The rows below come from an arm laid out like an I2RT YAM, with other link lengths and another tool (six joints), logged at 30 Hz.
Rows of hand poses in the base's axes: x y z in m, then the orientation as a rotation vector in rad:
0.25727, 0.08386, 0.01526, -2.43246, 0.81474, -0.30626
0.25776, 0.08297, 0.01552, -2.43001, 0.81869, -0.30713
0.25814, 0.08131, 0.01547, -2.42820, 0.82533, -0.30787
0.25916, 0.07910, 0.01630, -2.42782, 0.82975, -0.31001
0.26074, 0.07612, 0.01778, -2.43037, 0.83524, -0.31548
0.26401, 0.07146, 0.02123, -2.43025, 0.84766, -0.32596
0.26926, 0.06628, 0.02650, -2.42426, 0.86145, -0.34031
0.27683, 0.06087, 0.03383, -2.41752, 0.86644, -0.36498
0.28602, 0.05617, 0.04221, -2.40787, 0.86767, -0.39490
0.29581, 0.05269, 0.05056, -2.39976, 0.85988, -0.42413
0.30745, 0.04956, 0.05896, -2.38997, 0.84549, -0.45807
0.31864, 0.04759, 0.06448, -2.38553, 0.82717, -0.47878
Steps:
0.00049, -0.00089, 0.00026, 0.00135, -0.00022, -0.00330
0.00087, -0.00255, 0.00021, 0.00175, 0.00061, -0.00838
0.00189, -0.00476, 0.00104, 0.00073, 0.00037, -0.01200
0.00347, -0.00774, 0.00252, -0.00417, -0.00076, -0.01668
0.00674, -0.01240, 0.00597, -0.00936, -0.00396, -0.02767
0.01199, -0.01758, 0.01124, -0.01078, -0.01109, -0.04128
0.01956, -0.02299, 0.01857, -0.01358, -0.02754, -0.05109
0.02875, -0.02769, 0.02695, -0.01511, -0.04932, -0.05988
0.03854, -0.03117, 0.03530, -0.01660, -0.07275, -0.06203
0.05018, -0.03430, 0.04370, -0.01750, -0.10163, -0.06087
0.06137, -0.03627, 0.04922, -0.01816, -0.12154, -0.05326

